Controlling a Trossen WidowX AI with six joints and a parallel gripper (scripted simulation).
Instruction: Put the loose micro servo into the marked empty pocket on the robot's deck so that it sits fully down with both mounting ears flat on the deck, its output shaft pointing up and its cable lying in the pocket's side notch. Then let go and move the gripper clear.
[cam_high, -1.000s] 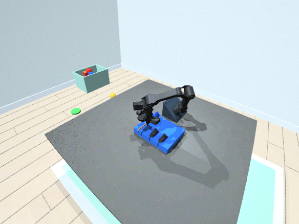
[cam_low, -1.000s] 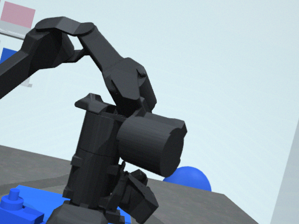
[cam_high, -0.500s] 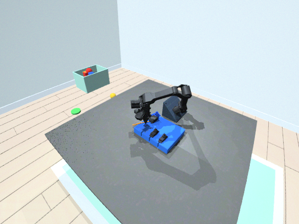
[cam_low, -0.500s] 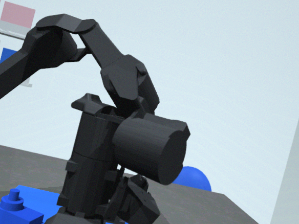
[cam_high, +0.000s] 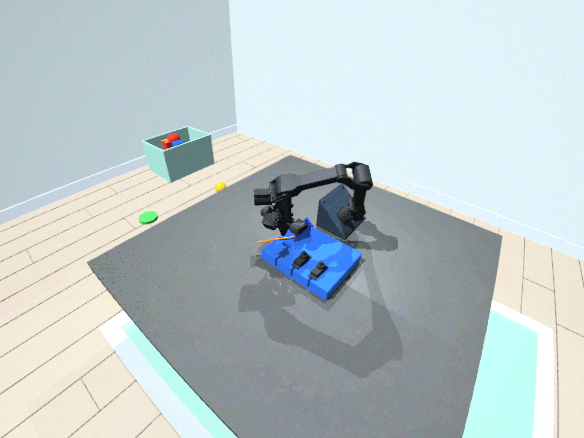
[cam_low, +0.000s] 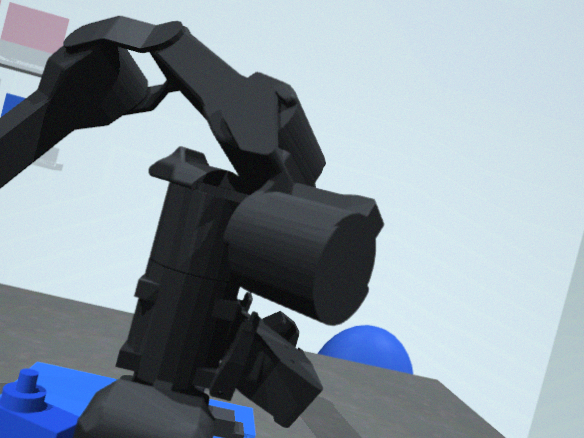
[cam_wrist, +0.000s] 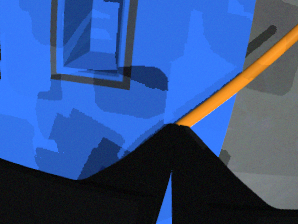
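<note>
Now: gripper tip 13 cm to the right of the blue deck, 5 cm past it and 5 cm above it.
</note>
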